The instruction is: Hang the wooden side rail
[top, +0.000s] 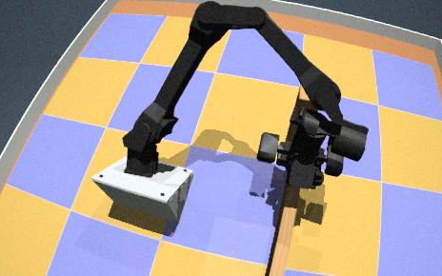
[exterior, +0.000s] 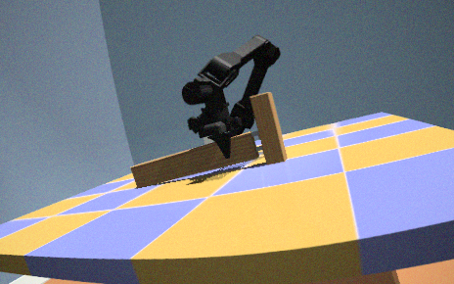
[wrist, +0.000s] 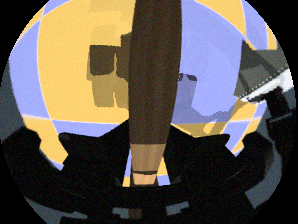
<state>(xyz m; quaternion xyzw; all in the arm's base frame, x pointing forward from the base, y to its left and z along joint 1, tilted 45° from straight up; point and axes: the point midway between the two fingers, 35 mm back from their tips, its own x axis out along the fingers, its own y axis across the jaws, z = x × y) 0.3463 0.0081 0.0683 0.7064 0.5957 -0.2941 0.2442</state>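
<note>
Now: gripper tip 1 cm short of the headboard post, 12 cm to the right of it and 4 cm below it.
</note>
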